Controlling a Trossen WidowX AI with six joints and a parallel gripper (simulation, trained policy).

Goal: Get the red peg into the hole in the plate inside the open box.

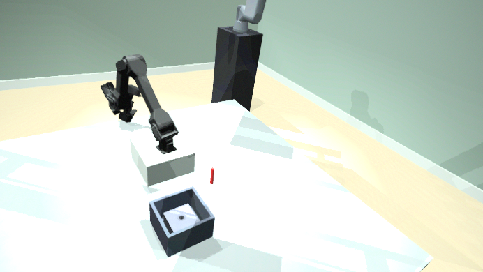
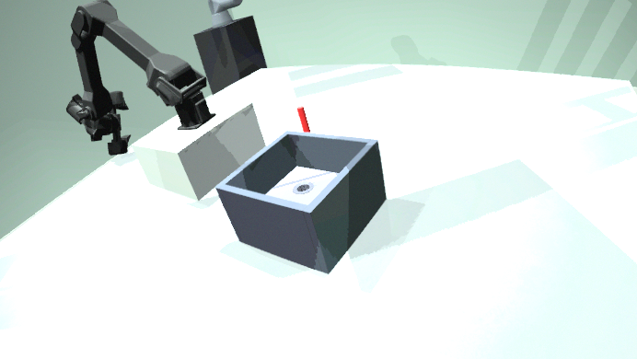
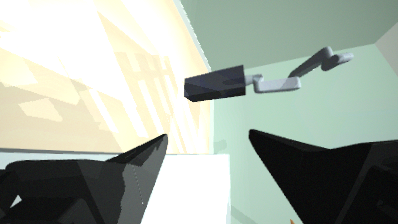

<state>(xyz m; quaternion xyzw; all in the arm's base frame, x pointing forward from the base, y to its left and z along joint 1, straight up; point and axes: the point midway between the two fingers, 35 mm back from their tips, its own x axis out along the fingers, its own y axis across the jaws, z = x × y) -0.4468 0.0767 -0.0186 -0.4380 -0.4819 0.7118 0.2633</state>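
Right now the red peg is 650 mm ahead of my gripper tip and 30 mm below it. From my gripper tip the other things lie so: grey box 770 mm ahead, 220 mm to the right, 40 mm below.
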